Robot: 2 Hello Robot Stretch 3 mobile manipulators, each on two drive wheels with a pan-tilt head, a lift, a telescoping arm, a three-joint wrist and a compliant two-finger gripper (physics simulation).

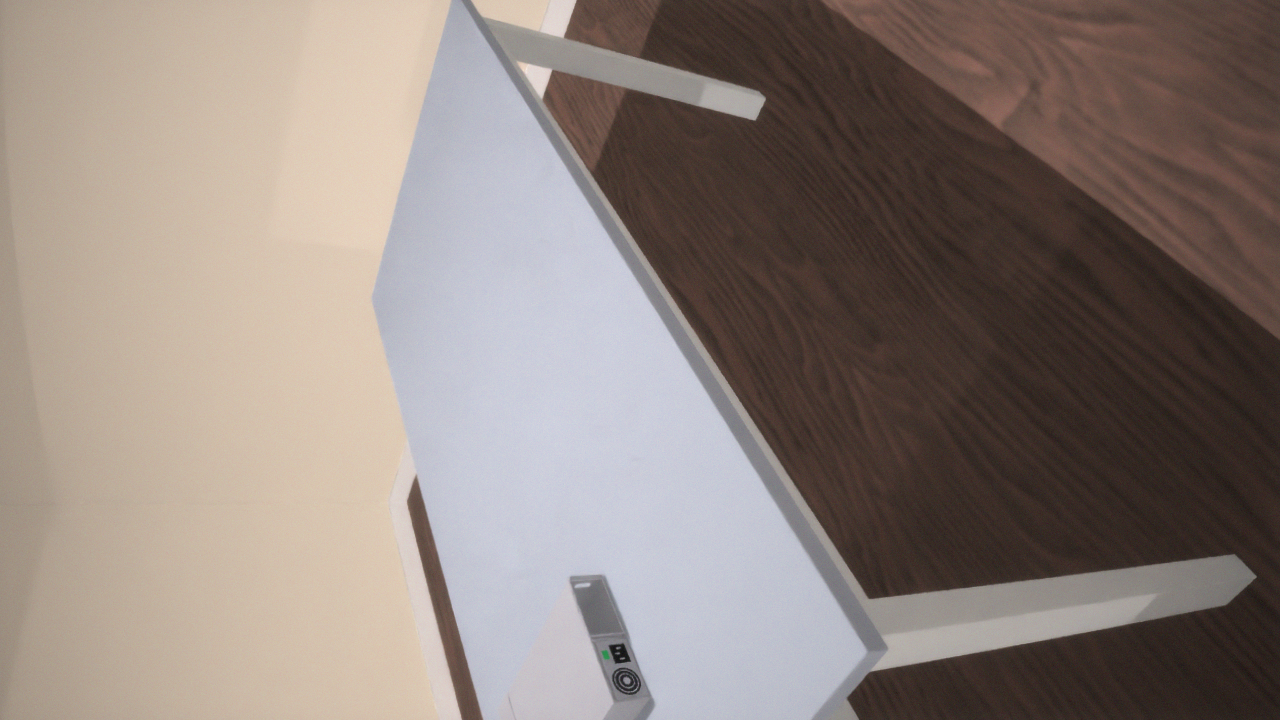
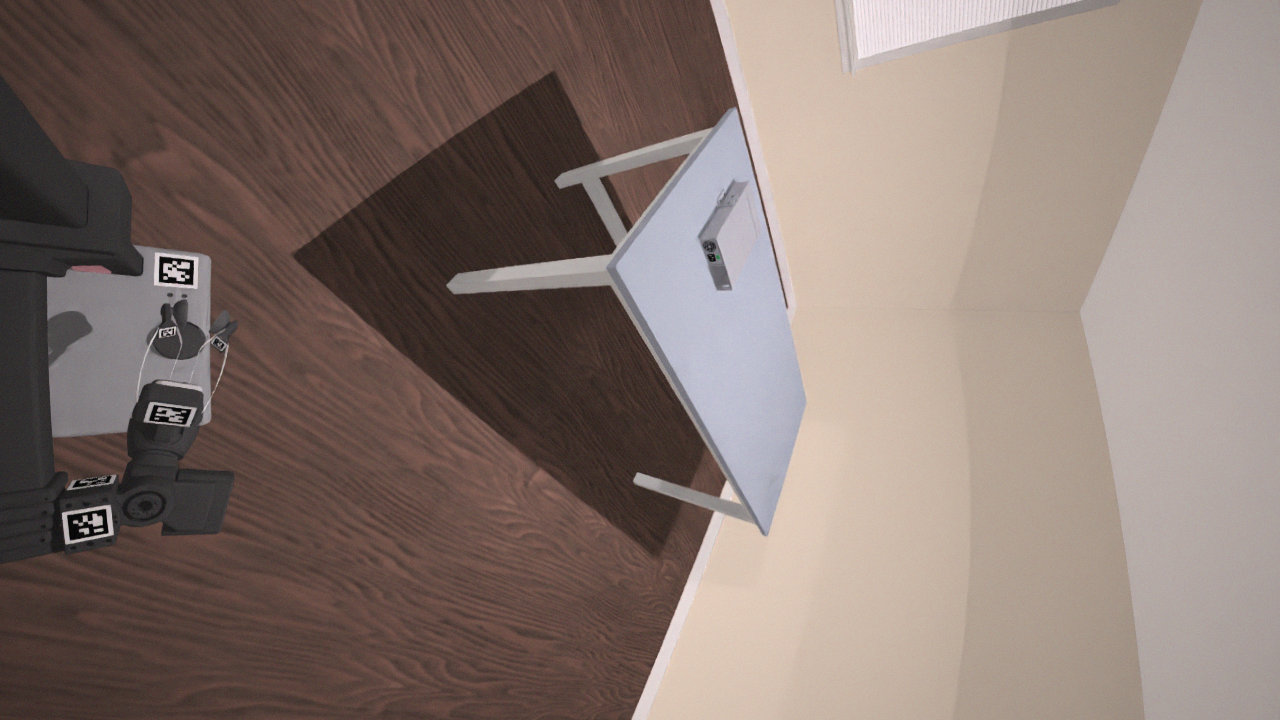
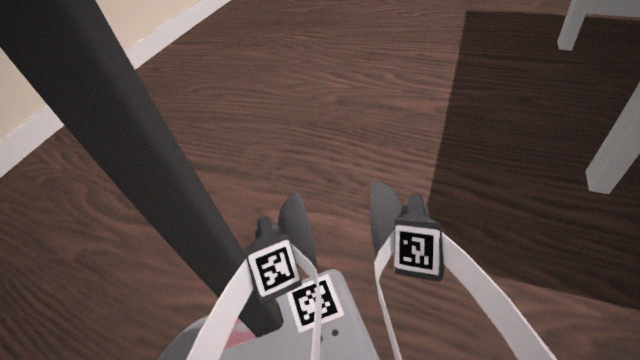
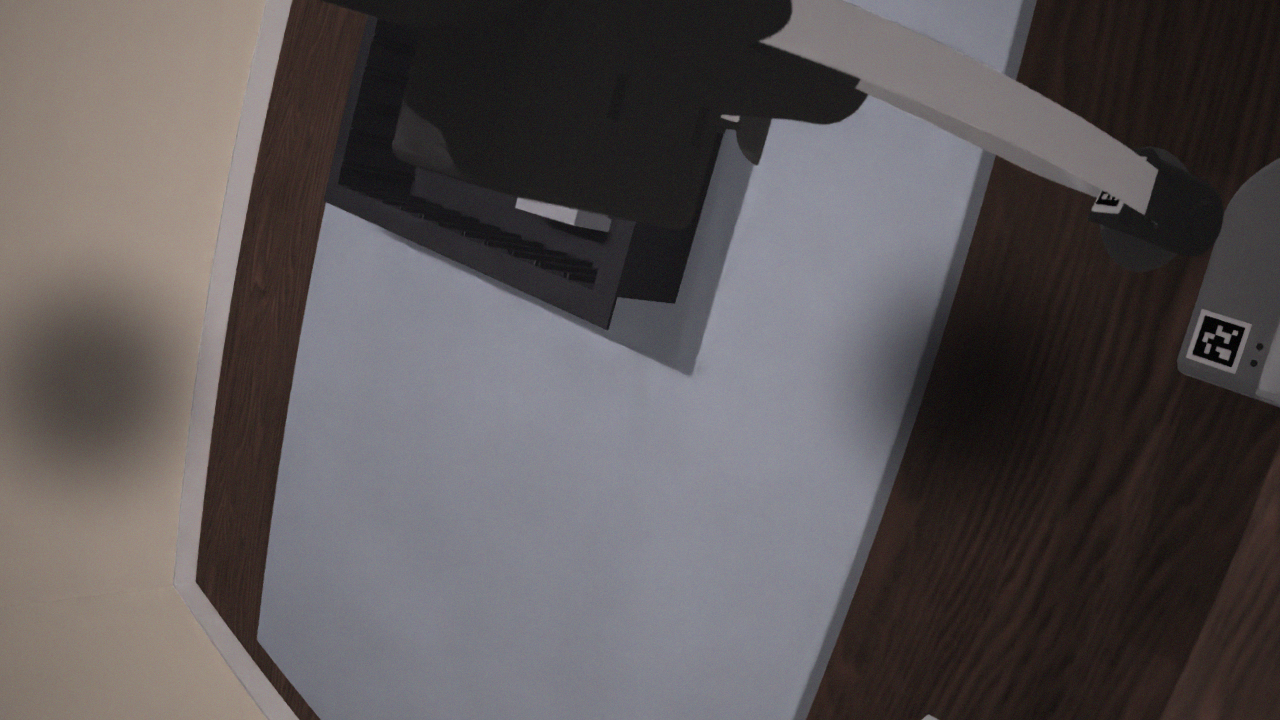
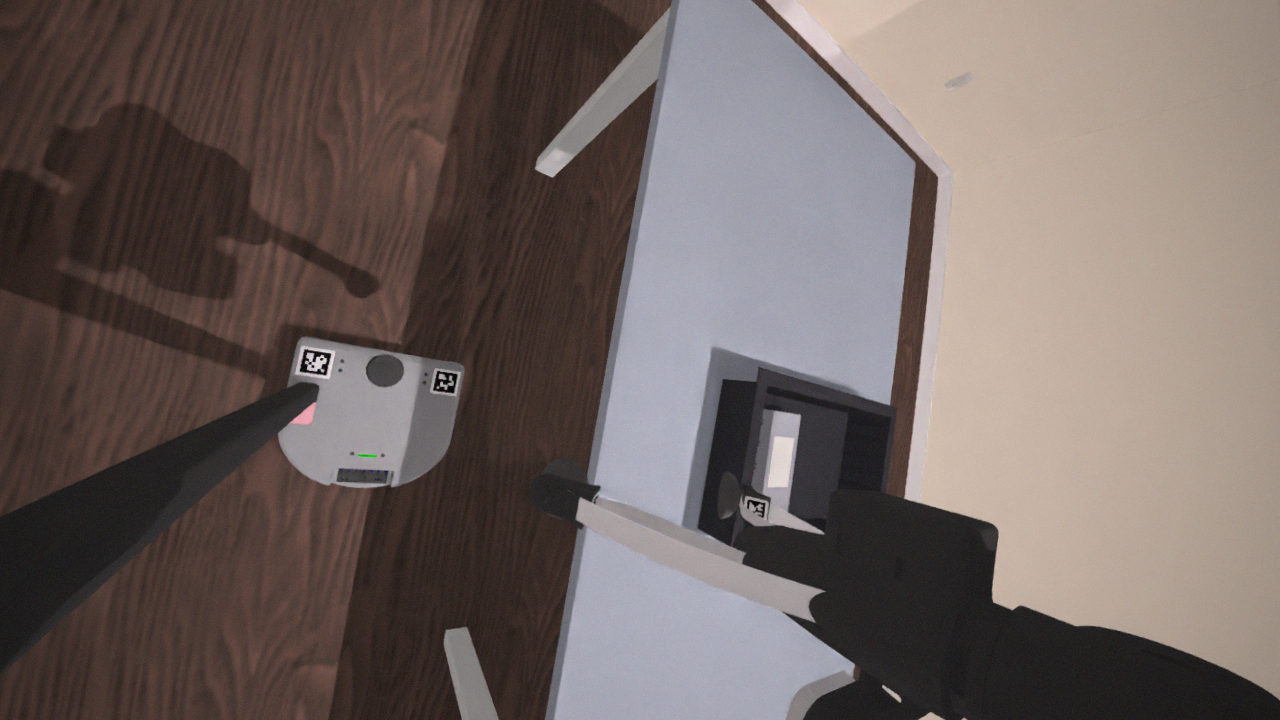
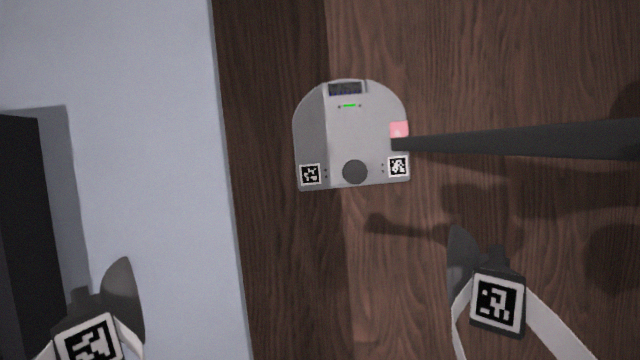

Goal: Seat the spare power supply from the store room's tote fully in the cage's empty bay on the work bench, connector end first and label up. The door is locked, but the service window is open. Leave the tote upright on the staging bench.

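A grey cage (image 1: 550, 667) (image 2: 738, 237) sits near one end of the work bench (image 1: 537, 358) (image 2: 716, 349). Its face shows a fan, a socket, a green mark and a dark grey recess. My r1 gripper (image 2: 198, 320) (image 3: 342, 220) is open over its own base, away from the bench. The black tote (image 4: 653, 268) (image 5: 823, 389) (image 6: 25, 200) stands upright on the staging bench (image 4: 492, 447) (image 5: 760, 223) (image 6: 150, 150). The spare power supply (image 4: 595, 221) (image 5: 781, 425) lies inside, white label up, partly hidden. My r2 gripper (image 4: 953, 179) (image 5: 644, 492) (image 6: 292, 272) is wide open; one finger overlaps the tote, the other is beyond the bench edge.
The r1 base (image 2: 98, 358) is on the floor apart from the work bench. The r2 base (image 5: 349, 420) (image 6: 355, 135) is beside the staging bench's long edge. Bench legs (image 1: 1029, 608) (image 2: 537, 274) (image 5: 608, 102) stand under the tops. Walls rise behind both benches.
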